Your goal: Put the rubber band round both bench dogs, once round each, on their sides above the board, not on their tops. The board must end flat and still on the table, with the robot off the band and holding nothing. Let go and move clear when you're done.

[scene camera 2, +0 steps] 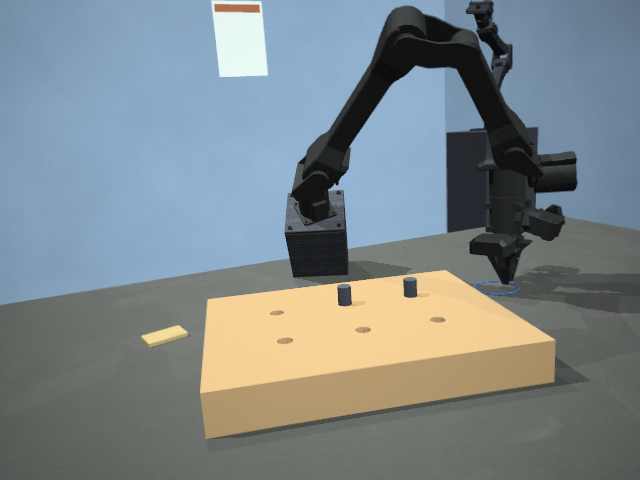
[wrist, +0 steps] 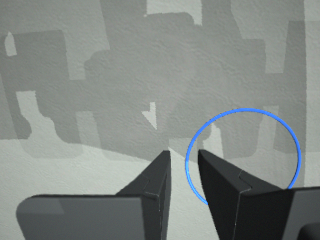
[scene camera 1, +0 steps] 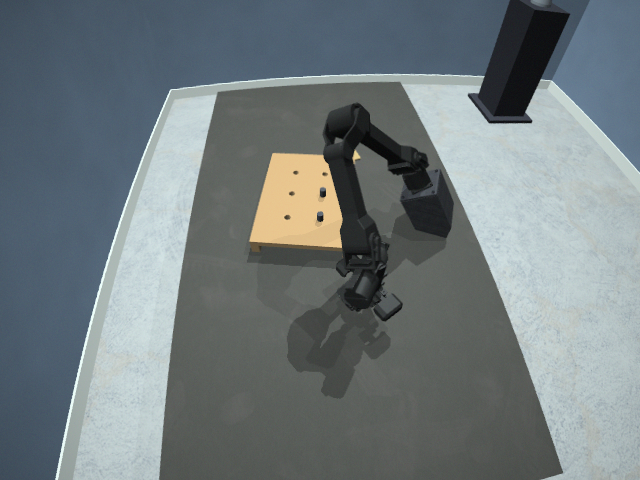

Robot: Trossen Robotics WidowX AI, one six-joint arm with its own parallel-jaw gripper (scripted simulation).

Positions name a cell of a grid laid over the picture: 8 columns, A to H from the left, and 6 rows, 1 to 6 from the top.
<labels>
tan wooden board: scene camera 2 D5; scene camera 1 D3; not seen in the wrist view (out of frame)
</labels>
